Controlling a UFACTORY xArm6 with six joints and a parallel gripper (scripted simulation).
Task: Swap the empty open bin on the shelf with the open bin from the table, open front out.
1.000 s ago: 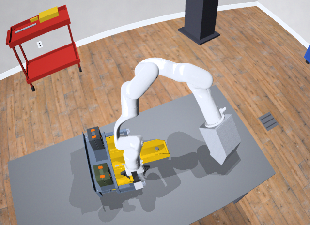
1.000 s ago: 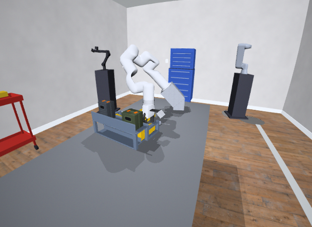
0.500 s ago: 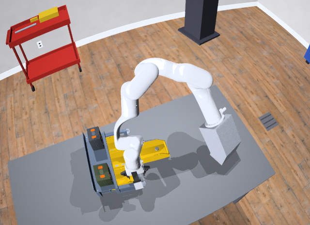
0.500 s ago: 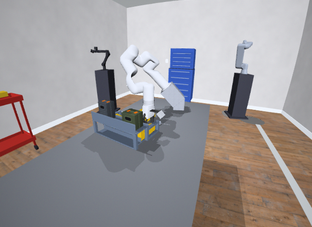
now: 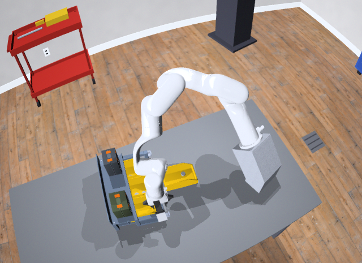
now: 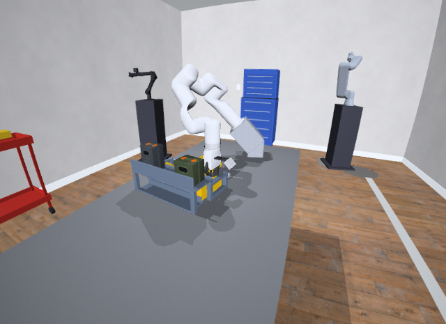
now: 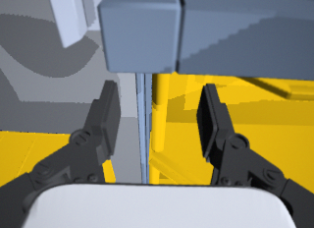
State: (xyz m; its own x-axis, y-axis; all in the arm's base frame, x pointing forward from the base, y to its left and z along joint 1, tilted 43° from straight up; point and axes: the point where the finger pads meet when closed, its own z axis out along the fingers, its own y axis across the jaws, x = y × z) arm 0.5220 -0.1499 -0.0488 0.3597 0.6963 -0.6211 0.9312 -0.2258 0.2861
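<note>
My gripper is now 10 cm to the left of the shelf lip, 5 cm past it and 4 cm above it. Also, from my hand: olive box 17 cm ahead, 10 cm above, 6 cm to the right; dark grey box 28 cm to the right, 12 cm above, 8 cm ahead.
</note>
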